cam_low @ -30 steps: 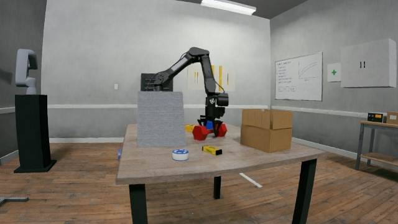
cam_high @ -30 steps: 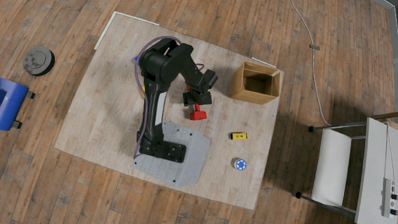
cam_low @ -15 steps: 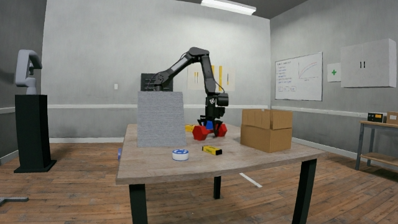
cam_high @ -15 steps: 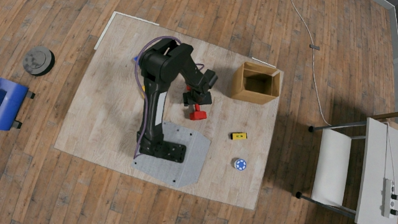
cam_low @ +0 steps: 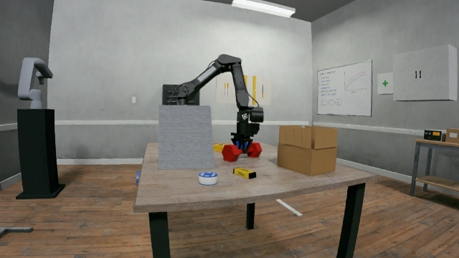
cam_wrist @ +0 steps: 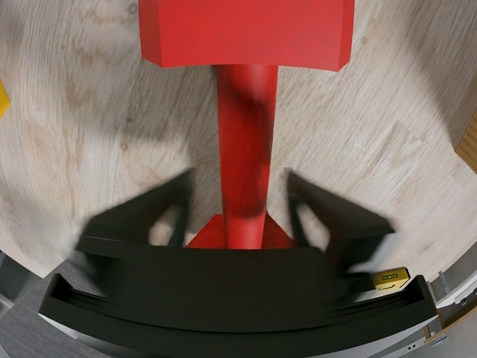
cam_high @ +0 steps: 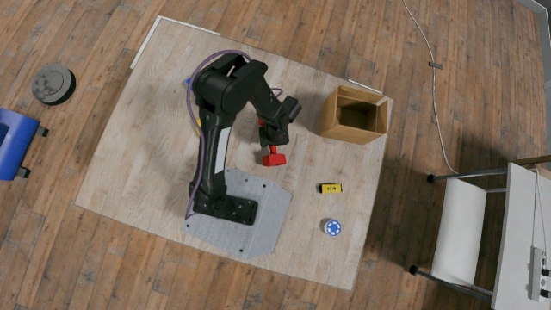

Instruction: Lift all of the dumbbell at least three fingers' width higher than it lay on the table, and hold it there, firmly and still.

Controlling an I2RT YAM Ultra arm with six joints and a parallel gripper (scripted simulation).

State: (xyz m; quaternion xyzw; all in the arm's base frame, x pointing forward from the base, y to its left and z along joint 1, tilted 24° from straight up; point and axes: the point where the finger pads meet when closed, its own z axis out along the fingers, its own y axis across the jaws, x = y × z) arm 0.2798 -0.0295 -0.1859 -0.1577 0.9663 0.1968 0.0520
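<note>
My gripper is now 10 mm short of the red dumbbell. The rest, counted from my hand: blue tray (320 mm to the left, 150 mm ahead, 10 mm below).
</note>
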